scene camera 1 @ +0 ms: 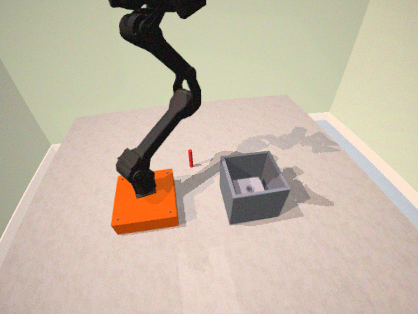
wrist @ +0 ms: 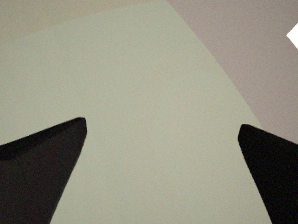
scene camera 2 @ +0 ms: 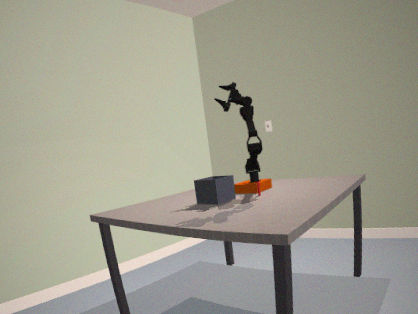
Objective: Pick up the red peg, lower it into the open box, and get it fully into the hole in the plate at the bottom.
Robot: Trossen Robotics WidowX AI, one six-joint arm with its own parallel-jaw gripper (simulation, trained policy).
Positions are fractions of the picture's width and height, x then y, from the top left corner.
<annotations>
grey box: scene camera 1 0.64, 0.65; scene camera 2 0.52, 0.60; not seen in the wrist view (out of frame)
</annotations>
